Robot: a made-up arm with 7 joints. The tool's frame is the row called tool.
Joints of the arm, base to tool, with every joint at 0 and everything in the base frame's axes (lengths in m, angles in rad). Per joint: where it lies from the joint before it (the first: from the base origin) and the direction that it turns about. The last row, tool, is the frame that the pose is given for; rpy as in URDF.
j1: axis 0 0 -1 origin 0.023 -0.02 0.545
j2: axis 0 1 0 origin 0.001 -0.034 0.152
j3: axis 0 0 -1 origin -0.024 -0.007 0.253
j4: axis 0 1 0 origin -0.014 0.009 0.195
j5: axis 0 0 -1 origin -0.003 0.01 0.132
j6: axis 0 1 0 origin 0.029 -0.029 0.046
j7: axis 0 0 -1 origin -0.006 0.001 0.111
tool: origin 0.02 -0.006 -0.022 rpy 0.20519 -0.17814 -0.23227
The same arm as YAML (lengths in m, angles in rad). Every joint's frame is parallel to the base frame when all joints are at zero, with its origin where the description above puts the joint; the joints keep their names.
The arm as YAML. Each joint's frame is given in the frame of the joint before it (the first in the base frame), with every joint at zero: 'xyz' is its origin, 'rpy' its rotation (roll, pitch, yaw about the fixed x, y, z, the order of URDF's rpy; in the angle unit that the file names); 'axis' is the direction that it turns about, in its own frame. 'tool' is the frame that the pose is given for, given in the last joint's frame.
units:
  length: m
  angle: rad
joints:
  - name: j1
    type: revolute
    origin:
      xyz: [0.023, -0.02, 0.545]
      rpy: [0.0, 0.0, 0.0]
    axis: [0.0, 0.0, -1.0]
  - name: j2
    type: revolute
    origin:
      xyz: [0.001, -0.034, 0.152]
      rpy: [0.0, 0.0, 0.0]
    axis: [0.0, 1.0, 0.0]
  - name: j3
    type: revolute
    origin:
      xyz: [-0.024, -0.007, 0.253]
      rpy: [0.0, 0.0, 0.0]
    axis: [0.0, 0.0, -1.0]
  - name: j4
    type: revolute
    origin:
      xyz: [-0.014, 0.009, 0.195]
      rpy: [0.0, 0.0, 0.0]
    axis: [0.0, 1.0, 0.0]
  - name: j5
    type: revolute
    origin:
      xyz: [-0.003, 0.01, 0.132]
      rpy: [0.0, 0.0, 0.0]
    axis: [0.0, 0.0, -1.0]
  - name: j6
    type: revolute
    origin:
      xyz: [0.029, -0.029, 0.046]
      rpy: [0.0, 0.0, 0.0]
    axis: [0.0, 1.0, 0.0]
  - name: j7
    type: revolute
    origin:
      xyz: [-0.006, 0.001, 0.111]
      rpy: [0.0, 0.0, 0.0]
    axis: [0.0, 0.0, -1.0]
tool:
  origin:
    xyz: [0.02, -0.006, -0.022]
    rpy: [0.2052, -0.1781, -0.2323]

